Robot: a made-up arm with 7 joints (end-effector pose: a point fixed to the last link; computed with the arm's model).
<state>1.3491 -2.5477 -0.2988 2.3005 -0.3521 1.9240 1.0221</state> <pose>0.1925 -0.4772 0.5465 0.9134 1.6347 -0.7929</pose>
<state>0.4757 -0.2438 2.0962 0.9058 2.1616 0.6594 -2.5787</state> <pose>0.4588 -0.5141 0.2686 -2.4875 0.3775 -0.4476</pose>
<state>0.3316 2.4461 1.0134 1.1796 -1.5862 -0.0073 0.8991</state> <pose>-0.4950 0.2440 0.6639 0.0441 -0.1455 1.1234</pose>
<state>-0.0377 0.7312 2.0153 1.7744 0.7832 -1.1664 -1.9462</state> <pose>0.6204 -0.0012 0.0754 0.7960 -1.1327 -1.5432</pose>
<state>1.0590 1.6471 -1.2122 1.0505 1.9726 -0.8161 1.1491</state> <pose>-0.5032 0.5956 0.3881 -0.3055 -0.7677 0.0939</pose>
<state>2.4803 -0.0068 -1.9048 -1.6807 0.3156 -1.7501 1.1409</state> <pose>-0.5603 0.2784 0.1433 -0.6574 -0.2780 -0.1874</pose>
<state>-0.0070 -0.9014 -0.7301 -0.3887 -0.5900 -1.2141 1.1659</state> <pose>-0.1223 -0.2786 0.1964 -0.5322 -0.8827 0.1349</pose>
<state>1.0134 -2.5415 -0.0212 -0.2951 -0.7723 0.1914 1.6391</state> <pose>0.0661 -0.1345 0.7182 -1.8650 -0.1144 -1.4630</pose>
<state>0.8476 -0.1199 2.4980 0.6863 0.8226 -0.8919 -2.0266</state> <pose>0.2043 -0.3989 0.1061 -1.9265 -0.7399 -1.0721</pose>
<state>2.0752 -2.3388 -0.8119 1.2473 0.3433 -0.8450 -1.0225</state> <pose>0.0847 -0.4786 0.2920 0.6603 0.3707 2.5551</pose>
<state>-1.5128 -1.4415 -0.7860 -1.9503 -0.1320 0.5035 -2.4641</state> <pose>0.1625 -0.6832 -0.2147 -0.7058 0.3883 0.0633</pose>
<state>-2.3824 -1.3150 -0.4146 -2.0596 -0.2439 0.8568 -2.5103</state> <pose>0.1593 -0.7702 -0.0310 -1.0013 0.2461 -0.1377</pose>
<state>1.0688 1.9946 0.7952 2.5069 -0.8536 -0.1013 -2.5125</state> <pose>-0.1784 0.4582 0.7571 -0.7244 -2.3997 -0.2607</pose>
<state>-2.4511 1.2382 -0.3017 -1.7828 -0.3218 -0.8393 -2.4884</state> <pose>-0.3458 0.3775 0.5904 -1.5952 -1.3094 -2.2027</pose>
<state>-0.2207 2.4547 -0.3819 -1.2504 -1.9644 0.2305 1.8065</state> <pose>-0.7221 0.2369 0.3742 0.0840 -0.2481 -2.8050</pose>
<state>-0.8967 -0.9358 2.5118 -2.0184 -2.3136 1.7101 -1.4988</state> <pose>0.3441 -0.5514 -0.1859 -0.4829 -0.6671 2.0180</pose>
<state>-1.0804 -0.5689 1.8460 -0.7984 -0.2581 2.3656 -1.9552</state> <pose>-0.0039 0.0023 0.6834 1.2689 1.1915 0.5210</pose>
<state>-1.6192 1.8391 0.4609 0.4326 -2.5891 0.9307 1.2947</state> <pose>-0.0612 0.9665 0.2195 -0.7666 -1.2683 -0.6338</pose>
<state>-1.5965 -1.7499 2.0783 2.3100 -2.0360 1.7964 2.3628</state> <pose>0.1172 -0.0873 0.4224 0.1941 -0.5987 0.6830</pose>
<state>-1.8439 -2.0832 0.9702 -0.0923 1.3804 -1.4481 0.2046</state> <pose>0.4844 -0.2648 -0.3346 -1.0230 0.2959 -2.3429</pose>
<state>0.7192 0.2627 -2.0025 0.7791 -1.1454 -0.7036 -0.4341</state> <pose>0.2515 -0.2514 -0.2408 1.8888 1.9474 1.1735</pose>
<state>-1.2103 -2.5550 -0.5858 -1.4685 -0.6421 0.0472 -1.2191</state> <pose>-0.2772 0.0675 -0.3847 1.0445 0.0055 -0.2552</pose>
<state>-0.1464 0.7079 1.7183 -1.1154 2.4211 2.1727 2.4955</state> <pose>0.9145 0.2017 0.1228 1.8030 0.5039 -0.1409</pose>
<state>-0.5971 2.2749 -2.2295 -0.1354 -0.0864 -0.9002 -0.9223</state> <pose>-0.0446 0.1257 0.0159 -0.7634 1.5857 2.0946</pose>
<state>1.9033 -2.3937 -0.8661 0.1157 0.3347 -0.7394 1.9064</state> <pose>-0.0572 -0.1541 0.2708 -2.5098 -0.2129 1.0185</pose>
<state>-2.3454 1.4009 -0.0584 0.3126 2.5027 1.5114 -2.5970</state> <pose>0.1750 0.6616 0.7912 2.5526 1.5042 0.5021</pose>
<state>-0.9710 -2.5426 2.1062 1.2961 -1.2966 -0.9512 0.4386</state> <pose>0.0631 -0.4917 -0.2806 0.3216 2.5544 -1.7525</pose>
